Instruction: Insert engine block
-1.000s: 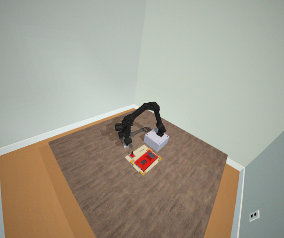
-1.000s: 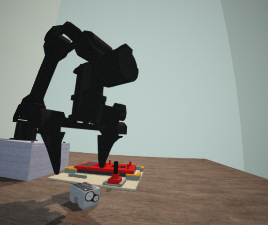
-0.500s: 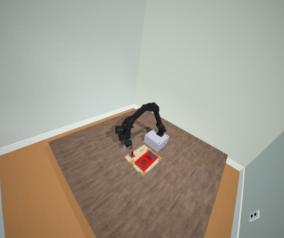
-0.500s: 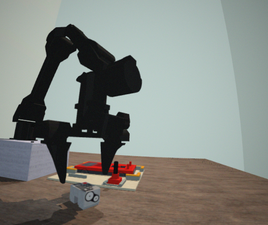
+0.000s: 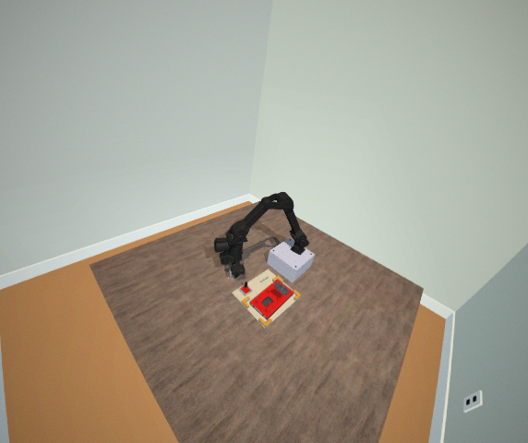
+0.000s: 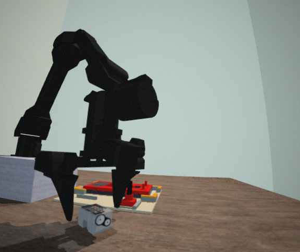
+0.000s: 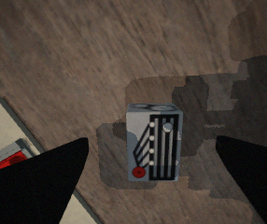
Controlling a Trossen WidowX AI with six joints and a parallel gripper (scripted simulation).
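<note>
Now: gripper tip 110 mm to the right of the black post, 40 mm short of it and 10 mm below it. From my gripper tip the other things lie so: engine block 10 mm below.
</note>
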